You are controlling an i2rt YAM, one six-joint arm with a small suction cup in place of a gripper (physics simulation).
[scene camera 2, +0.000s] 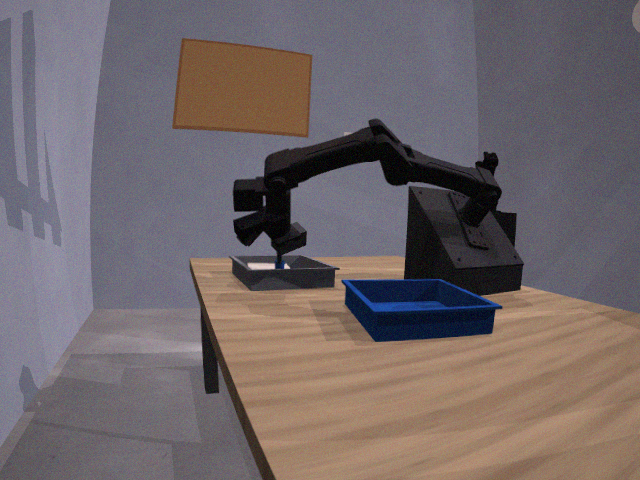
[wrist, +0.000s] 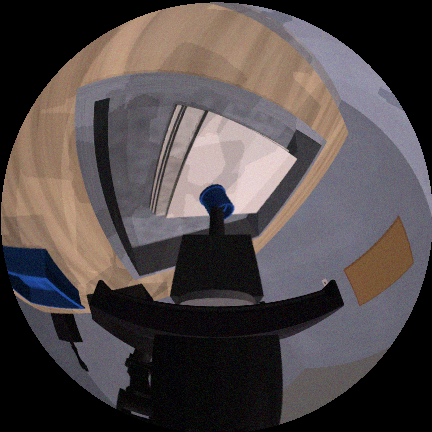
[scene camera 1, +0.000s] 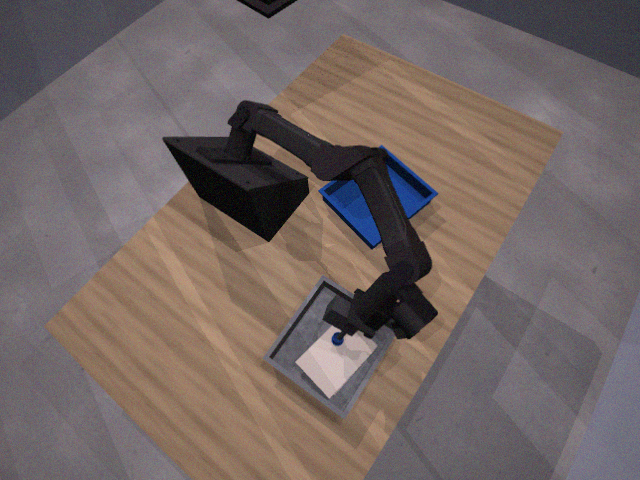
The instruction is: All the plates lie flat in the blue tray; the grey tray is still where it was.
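Seen in the pictures: hand at its tool point: [wrist: 216,194] [scene camera 1: 334,342]; arm's base at its link origin: [scene camera 2: 467,220] [wrist: 146,343] [scene camera 1: 236,158].
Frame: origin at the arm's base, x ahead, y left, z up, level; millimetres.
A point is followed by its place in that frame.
A stack of white square plates [scene camera 1: 332,364] @(y -184, x 505, z -152 mm) [scene camera 2: 261,266] @(y -195, x 516, z -152 mm) [wrist: 250,169] @(y -168, x 513, z -152 mm) lies flat in the grey tray [scene camera 1: 341,410] @(y -242, x 587, z -177 mm) [scene camera 2: 285,281] @(y -31, x 476, z -160 mm) [wrist: 120,160] @(y -41, x 497, z -177 mm) near the table's edge. My suction cup [scene camera 1: 337,338] @(y -144, x 473, z -156 mm) [scene camera 2: 280,263] [wrist: 217,201] is small and blue. It presses down on a corner of the top plate, inside the tray. The blue tray [scene camera 1: 413,190] @(y 336, x 343, z -177 mm) [scene camera 2: 423,319] @(y 347, x 328, z -147 mm) [wrist: 36,278] @(y 130, x 381, z -129 mm) stands empty on the table between the grey tray and the arm's base, partly hidden under my arm in the overhead view.
The black wedge-shaped arm base [scene camera 1: 242,186] @(y -67, x 133, z 81 mm) [scene camera 2: 461,238] @(y 55, x 57, z -44 mm) stands on the wooden table [scene camera 1: 199,310] @(y -324, x 162, z -180 mm) [scene camera 2: 366,405] @(y 518, x 486, z -180 mm) behind the blue tray. The grey tray sits close to the table's edge. A brown board [scene camera 2: 242,88] hangs on the wall.
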